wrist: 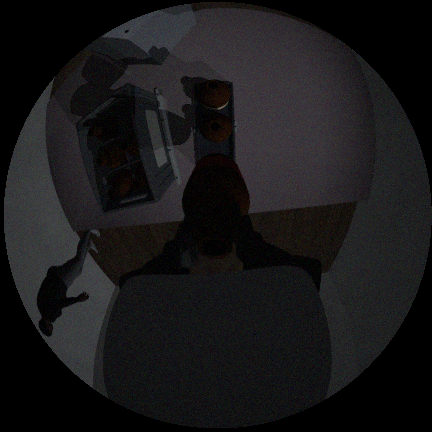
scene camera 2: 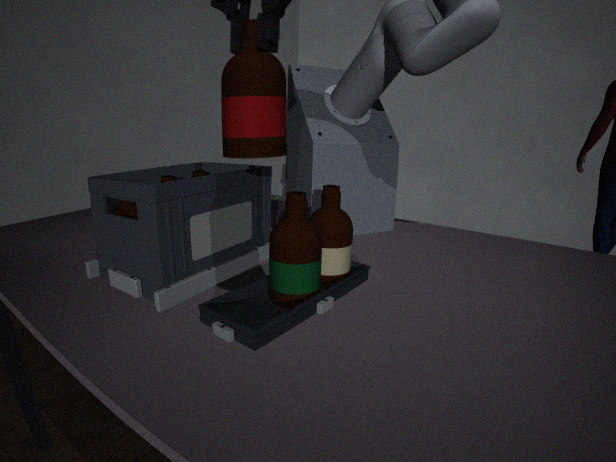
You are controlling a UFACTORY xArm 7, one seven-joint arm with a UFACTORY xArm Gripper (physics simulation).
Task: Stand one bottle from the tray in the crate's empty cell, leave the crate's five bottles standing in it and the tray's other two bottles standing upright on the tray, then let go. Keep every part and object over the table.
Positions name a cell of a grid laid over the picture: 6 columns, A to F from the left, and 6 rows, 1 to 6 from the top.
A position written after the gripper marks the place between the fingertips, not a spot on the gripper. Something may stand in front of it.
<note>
In view: the gripper (scene camera 2: C1), a red-labelled bottle (scene camera 2: C2), a cream-labelled bottle (scene camera 2: D3) and a pale crate rail (scene camera 2: B4).
</note>
